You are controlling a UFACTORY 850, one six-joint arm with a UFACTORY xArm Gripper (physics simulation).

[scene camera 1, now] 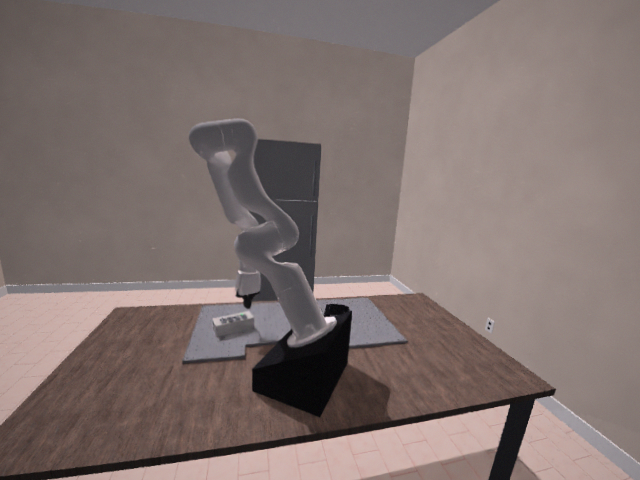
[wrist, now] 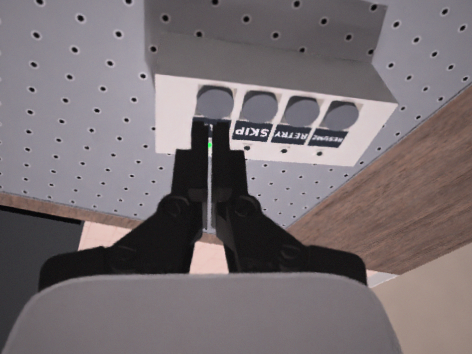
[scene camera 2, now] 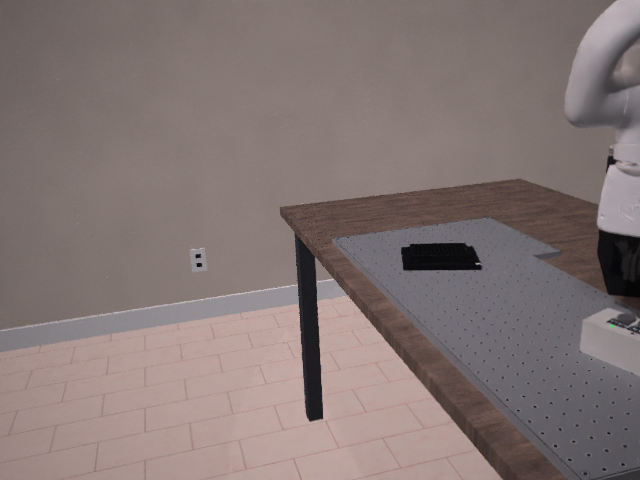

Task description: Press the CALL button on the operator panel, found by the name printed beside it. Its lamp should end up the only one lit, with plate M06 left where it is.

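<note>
The operator panel (scene camera 1: 233, 327) (scene camera 2: 602, 342) (wrist: 172, 110) is a pale box with four grey round buttons. In the wrist view the labels SKIP (wrist: 253, 132), RETRY (wrist: 290, 135) and RESUME (wrist: 327, 137) show. The label by the end button (wrist: 215, 101) is mostly hidden behind the fingers, so its name cannot be read. A green lamp (wrist: 210, 145) (scene camera 2: 612, 326) is lit beside that label; the other three lamps look dark. My gripper (scene camera 1: 248, 305) (wrist: 210, 144) is shut and empty, raised above the panel's end. A black ribbed plate (scene camera 2: 440, 257) lies flat; no M06 marking is legible.
The grey perforated board (scene camera 1: 214, 351) (scene camera 2: 516, 330) (wrist: 55, 105) lies under the panel and black plate on the wooden table (scene camera 1: 129, 403) (scene camera 2: 413, 206). The black robot base (scene camera 1: 305, 379) stands beside the board. A dark fridge (scene camera 1: 289, 170) stands beyond the table.
</note>
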